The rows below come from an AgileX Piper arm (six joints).
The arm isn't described. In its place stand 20 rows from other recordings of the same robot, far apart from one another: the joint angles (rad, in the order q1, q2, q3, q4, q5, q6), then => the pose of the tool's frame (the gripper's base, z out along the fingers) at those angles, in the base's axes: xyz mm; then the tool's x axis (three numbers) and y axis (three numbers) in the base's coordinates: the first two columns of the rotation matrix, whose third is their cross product.
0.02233, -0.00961, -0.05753, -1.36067, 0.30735, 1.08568 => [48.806 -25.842 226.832 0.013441 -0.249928 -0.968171 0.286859 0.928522 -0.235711]
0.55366, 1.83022, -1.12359, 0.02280, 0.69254, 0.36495 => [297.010 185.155 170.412 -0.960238 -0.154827 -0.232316 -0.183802 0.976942 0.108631]
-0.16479, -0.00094, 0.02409, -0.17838, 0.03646, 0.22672 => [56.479 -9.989 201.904 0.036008 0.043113 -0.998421 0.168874 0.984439 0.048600]
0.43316, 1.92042, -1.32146, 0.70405, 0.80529, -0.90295 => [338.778 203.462 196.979 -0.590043 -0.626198 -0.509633 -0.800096 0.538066 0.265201]
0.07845, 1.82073, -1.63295, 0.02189, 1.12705, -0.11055 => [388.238 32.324 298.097 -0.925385 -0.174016 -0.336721 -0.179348 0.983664 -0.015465]
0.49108, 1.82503, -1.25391, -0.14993, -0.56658, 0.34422 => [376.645 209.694 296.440 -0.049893 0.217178 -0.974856 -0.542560 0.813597 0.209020]
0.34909, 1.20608, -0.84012, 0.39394, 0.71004, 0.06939 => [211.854 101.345 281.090 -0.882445 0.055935 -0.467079 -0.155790 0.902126 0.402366]
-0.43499, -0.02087, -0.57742, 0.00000, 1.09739, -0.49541 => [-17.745 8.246 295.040 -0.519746 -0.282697 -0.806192 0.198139 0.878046 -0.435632]
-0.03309, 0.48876, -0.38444, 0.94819, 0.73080, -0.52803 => [88.615 46.436 270.806 -0.582009 0.248107 -0.774409 -0.301048 0.818915 0.488619]
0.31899, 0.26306, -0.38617, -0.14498, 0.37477, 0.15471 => [65.784 16.658 293.014 -0.157258 -0.031256 -0.987063 -0.260558 0.965396 0.010941]
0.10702, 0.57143, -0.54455, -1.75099, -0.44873, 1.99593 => [109.782 50.856 343.156 -0.141477 0.188292 -0.971870 -0.501883 0.832578 0.234365]
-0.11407, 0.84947, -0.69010, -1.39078, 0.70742, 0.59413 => [154.730 -76.291 348.865 -0.640266 -0.449437 -0.622949 0.372076 0.528031 -0.763376]
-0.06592, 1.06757, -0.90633, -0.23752, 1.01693, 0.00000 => [189.882 -30.785 313.835 -0.892209 -0.065129 -0.446902 0.046656 0.970960 -0.234648]
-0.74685, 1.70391, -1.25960, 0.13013, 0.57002, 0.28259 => [278.143 -248.801 258.320 -0.293578 0.791510 -0.536026 0.821312 0.495769 0.282239]
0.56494, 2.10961, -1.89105, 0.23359, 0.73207, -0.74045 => [405.373 273.616 266.999 -0.206187 -0.757259 -0.619714 -0.859315 0.443060 -0.255491]
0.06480, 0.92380, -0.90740, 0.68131, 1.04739, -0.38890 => [155.303 59.822 353.424 -0.755330 -0.052248 -0.653259 -0.411919 0.813142 0.411246]
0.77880, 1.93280, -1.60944, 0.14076, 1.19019, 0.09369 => [275.206 288.251 246.890 -0.799973 -0.586443 -0.127000 -0.599907 0.786085 0.148936]
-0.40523, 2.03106, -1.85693, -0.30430, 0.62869, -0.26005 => [435.391 -204.218 301.739 -0.762698 -0.194585 -0.616789 0.161532 0.866133 -0.472992]
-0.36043, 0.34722, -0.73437, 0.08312, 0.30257, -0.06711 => [47.799 -15.609 405.138 0.164889 -0.049059 -0.985091 0.327768 0.944726 0.007815]
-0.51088, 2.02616, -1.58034, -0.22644, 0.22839, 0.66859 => [414.133 -237.430 242.310 -0.204312 0.610280 -0.765386 0.680996 0.650282 0.336716]
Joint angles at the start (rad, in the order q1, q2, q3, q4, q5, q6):
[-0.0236 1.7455 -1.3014 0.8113 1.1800 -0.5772]
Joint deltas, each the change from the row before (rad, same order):
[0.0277 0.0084 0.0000 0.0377 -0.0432 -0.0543]
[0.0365 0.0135 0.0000 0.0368 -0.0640 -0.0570]
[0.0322 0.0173 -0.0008 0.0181 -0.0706 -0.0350]
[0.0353 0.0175 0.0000 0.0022 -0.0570 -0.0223]
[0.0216 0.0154 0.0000 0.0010 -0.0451 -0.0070]
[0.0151 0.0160 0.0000 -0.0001 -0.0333 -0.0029]
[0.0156 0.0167 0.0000 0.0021 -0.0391 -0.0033]
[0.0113 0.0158 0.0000 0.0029 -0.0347 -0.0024]
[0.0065 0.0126 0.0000 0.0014 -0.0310 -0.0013]
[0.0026 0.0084 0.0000 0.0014 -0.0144 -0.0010]
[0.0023 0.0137 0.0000 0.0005 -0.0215 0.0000]
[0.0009 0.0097 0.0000 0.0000 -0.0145 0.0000]
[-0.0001 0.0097 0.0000 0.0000 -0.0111 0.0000]
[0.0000 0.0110 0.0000 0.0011 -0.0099 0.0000]
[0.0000 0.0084 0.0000 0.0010 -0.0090 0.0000]
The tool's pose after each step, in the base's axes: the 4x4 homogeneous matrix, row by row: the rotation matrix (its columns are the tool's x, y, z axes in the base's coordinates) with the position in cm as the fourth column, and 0 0 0 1 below. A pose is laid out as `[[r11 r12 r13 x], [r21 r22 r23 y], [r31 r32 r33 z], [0 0 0 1]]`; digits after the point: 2 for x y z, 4 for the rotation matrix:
[[-0.9218 -0.3454 0.1758 34.74], [-0.1391 0.7182 0.6818 6.34], [-0.3618 0.6040 -0.7101 26.00], [0 0 0 1]]
[[-0.8931 -0.3976 0.2104 35.30], [-0.1527 0.7080 0.6895 7.63], [-0.4231 0.5836 -0.6931 25.70], [0 0 0 1]]
[[-0.8702 -0.4261 0.2473 35.92], [-0.1561 0.7146 0.6819 8.66], [-0.4672 0.5548 -0.6884 25.19], [0 0 0 1]]
[[-0.8524 -0.4507 0.2650 36.30], [-0.1730 0.7214 0.6705 9.78], [-0.4934 0.5258 -0.6929 24.55], [0 0 0 1]]
[[-0.8442 -0.4557 0.2822 36.65], [-0.1745 0.7315 0.6591 10.44], [-0.5067 0.5072 -0.6971 23.99], [0 0 0 1]]
[[-0.8414 -0.4548 0.2920 36.95], [-0.1747 0.7402 0.6493 10.91], [-0.5114 0.4953 -0.7022 23.39], [0 0 0 1]]
[[-0.8375 -0.4522 0.3068 37.28], [-0.1716 0.7506 0.6381 11.39], [-0.5188 0.4818 -0.7062 22.77], [0 0 0 1]]
[[-0.8352 -0.4467 0.3209 37.60], [-0.1658 0.7608 0.6274 11.72], [-0.5244 0.4708 -0.7095 22.19], [0 0 0 1]]
[[-0.8329 -0.4393 0.3365 37.91], [-0.1583 0.7718 0.6159 11.88], [-0.5302 0.4597 -0.7124 21.71], [0 0 0 1]]
[[-0.8332 -0.4344 0.3422 38.07], [-0.1544 0.7770 0.6103 11.94], [-0.5310 0.4556 -0.7145 21.40], [0 0 0 1]]
[[-0.8347 -0.4247 0.3506 38.34], [-0.1479 0.7860 0.6002 11.97], [-0.5305 0.4492 -0.7189 20.87], [0 0 0 1]]
[[-0.8359 -0.4176 0.3562 38.53], [-0.1433 0.7924 0.5929 11.96], [-0.5298 0.4445 -0.7222 20.49], [0 0 0 1]]
[[-0.8381 -0.4106 0.3592 38.69], [-0.1394 0.7978 0.5866 11.93], [-0.5274 0.4415 -0.7259 20.11], [0 0 0 1]]
[[-0.8414 -0.4028 0.3603 38.86], [-0.1353 0.8025 0.5811 11.91], [-0.5232 0.4401 -0.7297 19.68], [0 0 0 1]]
[[-0.8435 -0.3965 0.3624 38.99], [-0.1315 0.8066 0.5763 11.88], [-0.5208 0.4384 -0.7325 19.35], [0 0 0 1]]

